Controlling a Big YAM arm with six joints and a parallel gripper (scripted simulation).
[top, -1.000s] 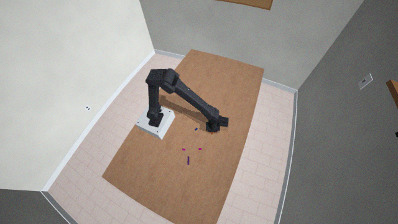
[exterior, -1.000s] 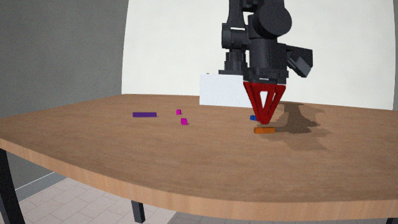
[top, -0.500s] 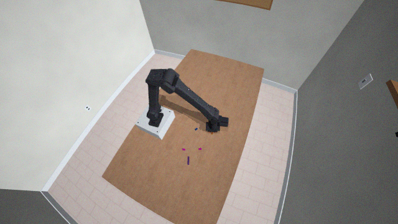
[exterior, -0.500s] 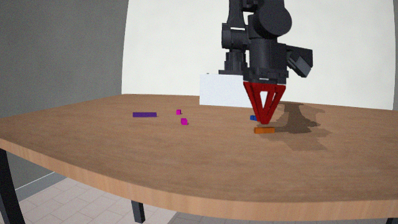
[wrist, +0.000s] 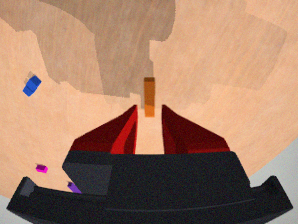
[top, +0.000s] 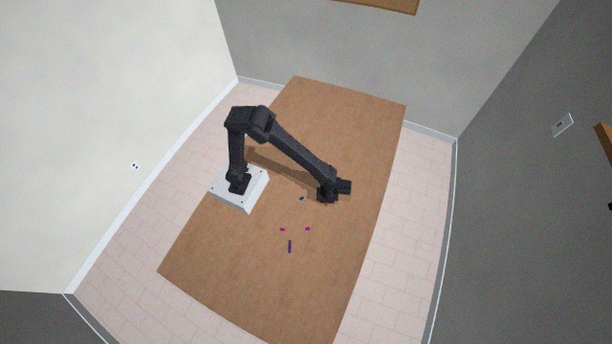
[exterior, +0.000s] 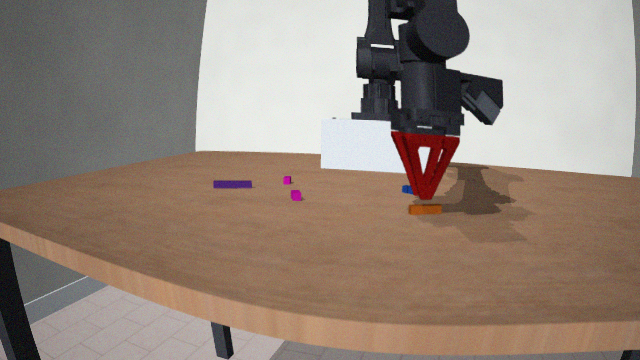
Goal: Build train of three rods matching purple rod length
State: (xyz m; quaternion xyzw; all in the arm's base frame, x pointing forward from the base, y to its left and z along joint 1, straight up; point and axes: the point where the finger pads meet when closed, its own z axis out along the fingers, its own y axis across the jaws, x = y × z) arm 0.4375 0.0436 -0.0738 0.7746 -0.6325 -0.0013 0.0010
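My hand is 2 cm above the orange rod. Round my hand: purple rod 26 cm to the right, 12 cm behind, 2 cm below.
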